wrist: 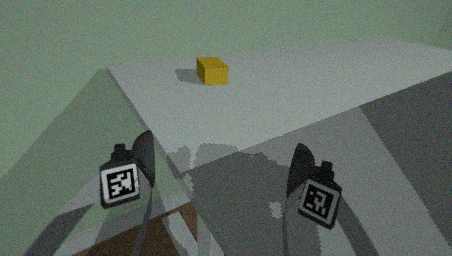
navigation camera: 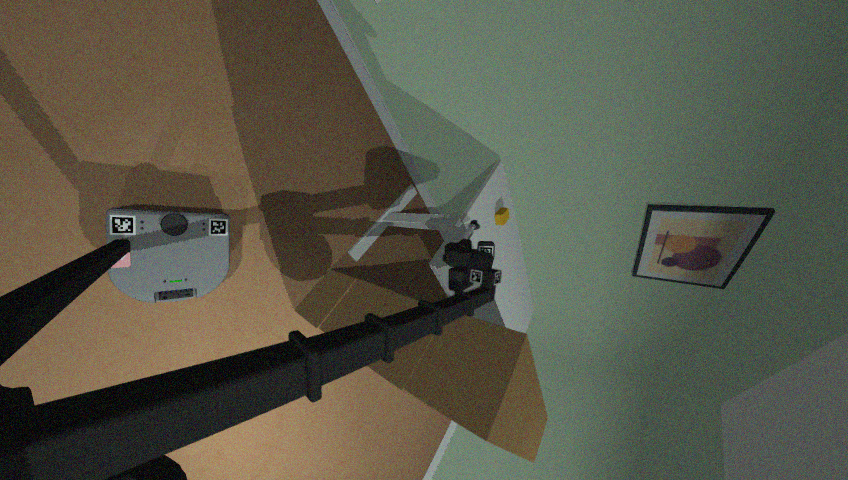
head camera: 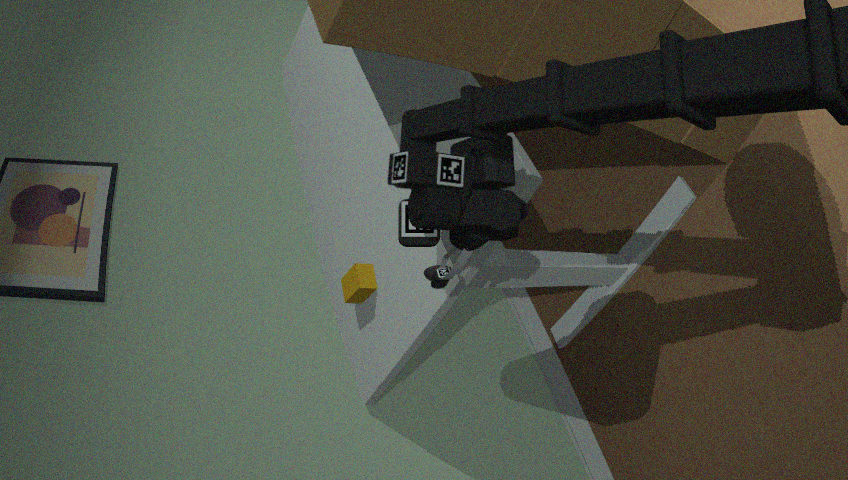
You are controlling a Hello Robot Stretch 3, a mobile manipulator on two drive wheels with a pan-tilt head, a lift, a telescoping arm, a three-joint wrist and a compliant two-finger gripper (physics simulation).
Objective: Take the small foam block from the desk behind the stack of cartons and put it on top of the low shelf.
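Seen in the pictures: gripper, fingertip midpoint: (navigation camera: 475, 240); robot's base, link origin: (navigation camera: 175, 223).
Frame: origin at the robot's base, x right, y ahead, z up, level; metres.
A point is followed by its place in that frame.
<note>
The small foam block (head camera: 359, 283) {z 0.763, x 1.205, y 0.123 m} (navigation camera: 501, 215) {z 0.759, x 1.203, y 0.130 m} (wrist: 213, 71) is yellow and sits on the pale desk (head camera: 345, 178) {z 0.720, x 1.428, y -0.123 m} (navigation camera: 516, 267) {z 0.720, x 1.650, y -0.193 m} (wrist: 310, 90), near the wall and toward one end. My gripper (head camera: 439, 274) (navigation camera: 474, 224) {z 0.831, x 0.796, y 0.012 m} (wrist: 223, 155) {z 0.831, x 0.796, y 0.012 m} is open with nothing between its fingers. In the wrist view the block is beyond the fingers, a little left of the middle of the gap and apart from them. In the head view the fingertip that shows is to the right of the block, over the desk. I cannot make out the low shelf.
The stack of brown cartons (head camera: 404, 35) {z 0.975, x 0.667, y -0.255 m} (navigation camera: 464, 368) {z 0.951, x 0.581, y -0.342 m} stands beside the desk, and my extended arm (head camera: 624, 77) {z 1.020, x 0.264, y -0.108 m} (navigation camera: 238, 362) {z 0.998, x 0.052, y -0.082 m} passes over it. The green wall (head camera: 208, 178) {z 1.051, x 1.853, y -0.131 m} (navigation camera: 583, 148) {z 1.119, x 1.259, y 0.460 m} with a framed picture (head camera: 59, 228) {z 1.575, x 1.636, y 0.053 m} (navigation camera: 696, 252) {z 1.657, x 1.666, y 0.023 m} rises behind the desk.
</note>
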